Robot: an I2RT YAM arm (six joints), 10 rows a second.
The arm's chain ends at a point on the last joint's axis. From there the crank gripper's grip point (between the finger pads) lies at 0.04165 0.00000 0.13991 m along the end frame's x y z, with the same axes.
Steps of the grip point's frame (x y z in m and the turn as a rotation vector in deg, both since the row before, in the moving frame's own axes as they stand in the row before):
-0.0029, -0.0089, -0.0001, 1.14, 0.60, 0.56
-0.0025, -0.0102, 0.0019, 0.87, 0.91, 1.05
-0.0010, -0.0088, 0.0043, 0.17, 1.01, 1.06
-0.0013, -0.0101, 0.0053, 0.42, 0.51, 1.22
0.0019, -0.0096, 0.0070, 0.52, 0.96, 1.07
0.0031, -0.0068, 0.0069, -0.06, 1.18, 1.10
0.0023, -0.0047, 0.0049, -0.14, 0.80, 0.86
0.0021, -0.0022, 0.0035, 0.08, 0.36, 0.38
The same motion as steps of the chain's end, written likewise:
-0.0044, -0.0065, 0.0004, 1.14, 0.60, 0.56
-0.0047, -0.0089, 0.0026, 0.87, 0.91, 1.05
-0.0035, -0.0092, 0.0051, 0.17, 1.01, 1.06
-0.0025, -0.0100, 0.0057, 0.42, 0.51, 1.22
-0.0004, -0.0091, 0.0077, 0.52, 0.96, 1.07
0.0002, -0.0078, 0.0078, -0.06, 1.18, 1.10
0.0004, -0.0057, 0.0055, -0.14, 0.80, 0.86
0.0012, -0.0023, 0.0038, 0.08, 0.36, 0.38

